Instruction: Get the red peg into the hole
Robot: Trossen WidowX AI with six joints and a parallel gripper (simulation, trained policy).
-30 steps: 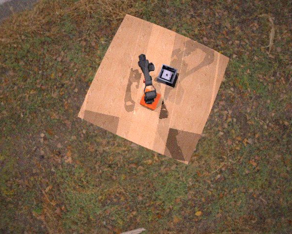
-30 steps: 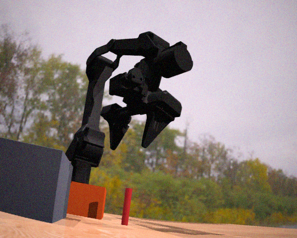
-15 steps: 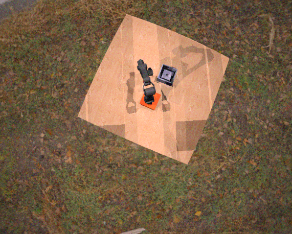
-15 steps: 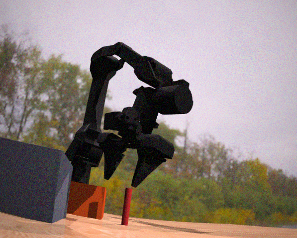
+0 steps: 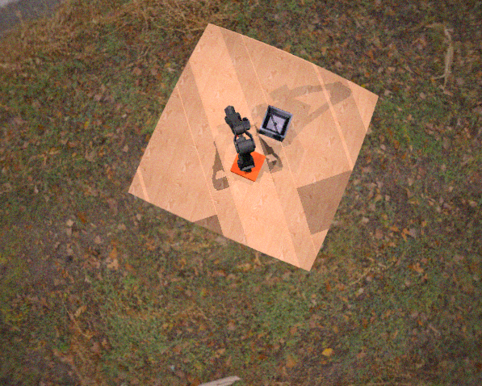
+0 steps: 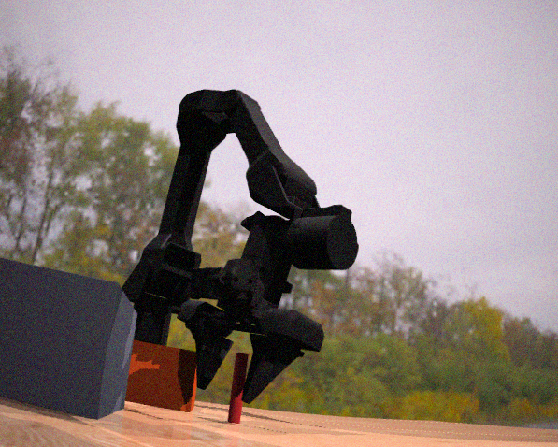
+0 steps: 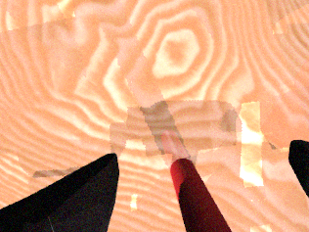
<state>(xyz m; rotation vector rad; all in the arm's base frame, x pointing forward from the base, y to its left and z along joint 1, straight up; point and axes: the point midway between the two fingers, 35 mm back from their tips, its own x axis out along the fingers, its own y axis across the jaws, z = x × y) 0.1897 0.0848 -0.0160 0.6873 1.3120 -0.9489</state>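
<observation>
My gripper tip is now 11 cm short of the pale plate, 20 cm to the left of it and 2 cm below it. Also, from my gripper tip: red peg (2 cm to the left, 1 cm above); dark box (11 cm ahead, 20 cm to the right).
</observation>
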